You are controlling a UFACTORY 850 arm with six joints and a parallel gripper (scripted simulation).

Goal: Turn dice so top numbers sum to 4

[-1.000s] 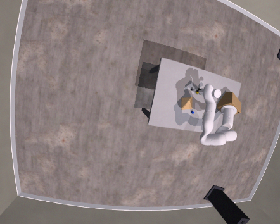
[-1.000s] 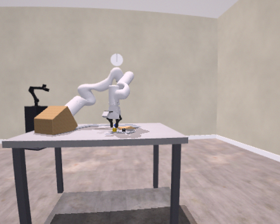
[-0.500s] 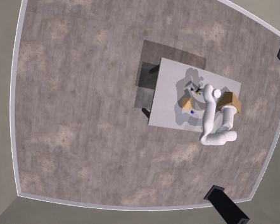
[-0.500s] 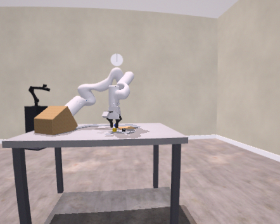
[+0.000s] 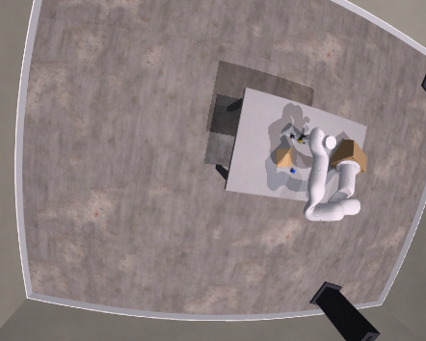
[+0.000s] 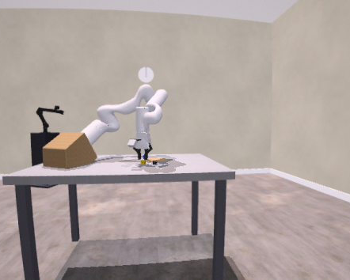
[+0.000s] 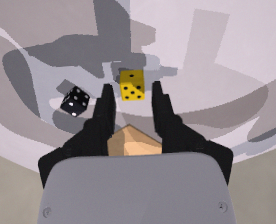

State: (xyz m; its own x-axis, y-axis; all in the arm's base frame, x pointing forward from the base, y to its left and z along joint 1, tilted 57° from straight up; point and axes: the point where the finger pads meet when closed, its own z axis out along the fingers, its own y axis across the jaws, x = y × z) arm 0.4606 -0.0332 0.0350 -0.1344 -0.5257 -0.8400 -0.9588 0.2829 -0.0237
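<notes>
The yellow die lies 4 cm below my hand. The rest, counted from my hand: tan mat: 5 cm ahead, 18 cm to the left, 5 cm below; black die: 8 cm ahead, 1 cm to the left, 4 cm below; blue die: 7 cm behind, 24 cm to the left, 4 cm below.
</notes>
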